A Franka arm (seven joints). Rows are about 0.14 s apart.
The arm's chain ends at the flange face. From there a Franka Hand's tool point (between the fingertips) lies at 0.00 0.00 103.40 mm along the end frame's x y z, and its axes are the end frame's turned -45 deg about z.
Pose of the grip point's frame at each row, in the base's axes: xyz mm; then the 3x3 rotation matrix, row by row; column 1 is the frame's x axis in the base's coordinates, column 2 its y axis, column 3 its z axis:
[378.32 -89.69 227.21], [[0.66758 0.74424 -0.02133], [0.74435 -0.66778 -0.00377], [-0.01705 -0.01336 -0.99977]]
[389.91 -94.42 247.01], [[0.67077 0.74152 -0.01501], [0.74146 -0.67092 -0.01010], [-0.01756 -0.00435 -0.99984]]
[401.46 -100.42 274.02], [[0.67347 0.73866 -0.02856], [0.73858 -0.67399 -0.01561], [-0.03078 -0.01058 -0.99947]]
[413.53 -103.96 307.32], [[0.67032 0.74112 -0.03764], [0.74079 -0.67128 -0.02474], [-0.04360 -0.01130 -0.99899]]
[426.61 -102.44 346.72], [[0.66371 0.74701 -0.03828], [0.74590 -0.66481 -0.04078], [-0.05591 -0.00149 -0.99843]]
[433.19 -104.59 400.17], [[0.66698 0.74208 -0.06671], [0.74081 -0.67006 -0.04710], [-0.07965 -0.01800 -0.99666]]
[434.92 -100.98 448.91], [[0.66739 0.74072 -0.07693], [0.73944 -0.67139 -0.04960], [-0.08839 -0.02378 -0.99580]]
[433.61 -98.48 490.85], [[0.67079 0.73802 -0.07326], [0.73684 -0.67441 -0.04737], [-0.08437 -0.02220 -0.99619]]
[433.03 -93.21 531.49], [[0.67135 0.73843 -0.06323], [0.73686 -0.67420 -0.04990], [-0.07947 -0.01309 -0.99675]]
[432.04 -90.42 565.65], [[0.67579 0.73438 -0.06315], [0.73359 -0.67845 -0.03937], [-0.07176 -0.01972 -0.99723]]
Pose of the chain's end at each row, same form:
[380.53 -89.30 330.59], [[0.99831 0.05421 -0.02133], [0.05414 -0.99853 -0.00377], [-0.02150 0.00261 -0.99977]]
[391.46 -93.38 350.39], [[0.99864 0.05003 -0.01501], [0.04988 -0.99870 -0.01010], [-0.01549 0.00934 -0.99984]]
[404.41 -98.81 377.37], [[0.99853 0.04610 -0.02856], [0.04567 -0.99884 -0.01561], [-0.02925 0.01428 -0.99947]]
[417.42 -101.40 410.62], [[0.99804 0.05006 -0.03764], [0.04915 -0.99848 -0.02474], [-0.03882 0.02284 -0.99899]]
[430.57 -98.22 449.96], [[0.99753 0.05890 -0.03828], [0.05734 -0.99752 -0.04078], [-0.04059 0.03848 -0.99843]]
[440.09 -99.72 503.22], [[0.99636 0.05310 -0.06671], [0.05003 -0.99764 -0.04710], [-0.06905 0.04359 -0.99666]]
[442.87 -95.85 551.88], [[0.99568 0.05185 -0.07693], [0.04812 -0.99761 -0.04960], [-0.07932 0.04569 -0.99580]]
[441.19 -93.58 593.86], [[0.99618 0.04754 -0.07326], [0.04414 -0.99790 -0.04737], [-0.07536 0.04396 -0.99619]]
[439.57 -88.05 634.55], [[0.99686 0.04743 -0.06323], [0.04431 -0.99777 -0.04990], [-0.06545 0.04694 -0.99675]]
[438.57 -86.35 668.76], [[0.99714 0.04143 -0.06315], [0.03899 -0.99846 -0.03937], [-0.06469 0.03680 -0.99723]]

